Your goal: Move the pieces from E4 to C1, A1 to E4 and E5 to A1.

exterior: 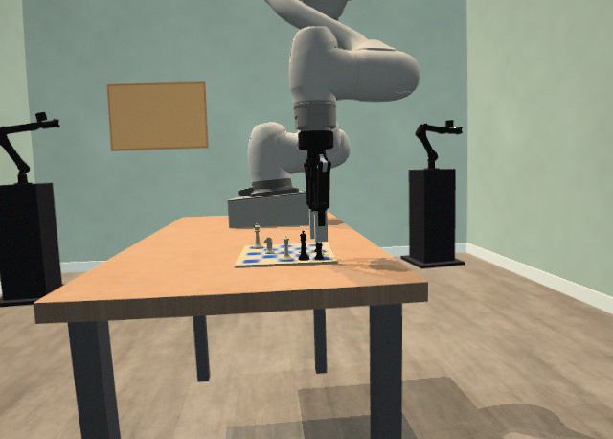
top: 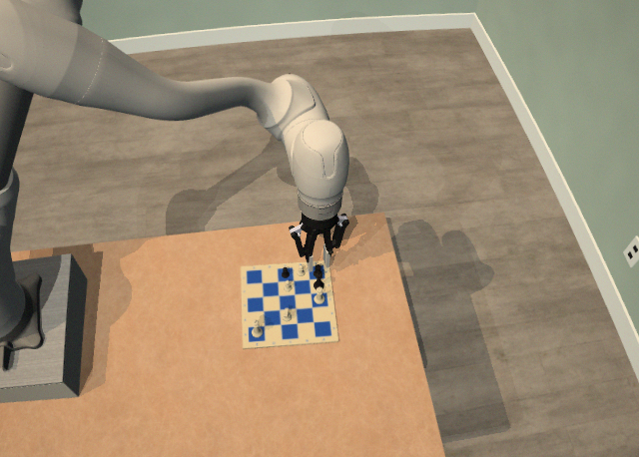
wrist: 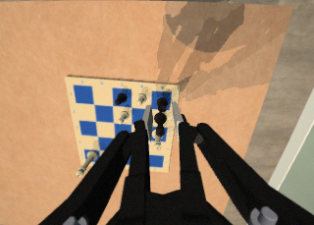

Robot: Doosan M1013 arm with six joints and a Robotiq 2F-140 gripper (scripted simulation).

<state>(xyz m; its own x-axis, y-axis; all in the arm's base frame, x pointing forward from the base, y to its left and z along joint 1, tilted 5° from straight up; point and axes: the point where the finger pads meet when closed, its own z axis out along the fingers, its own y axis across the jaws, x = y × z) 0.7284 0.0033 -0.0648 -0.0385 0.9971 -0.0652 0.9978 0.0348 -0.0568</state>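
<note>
The tall white piece is 17 cm behind my hand, 12 cm to the right of it and 4 cm below it. Round my hand: chessboard (9 cm behind, 8 cm below, 6 cm to the right).
</note>
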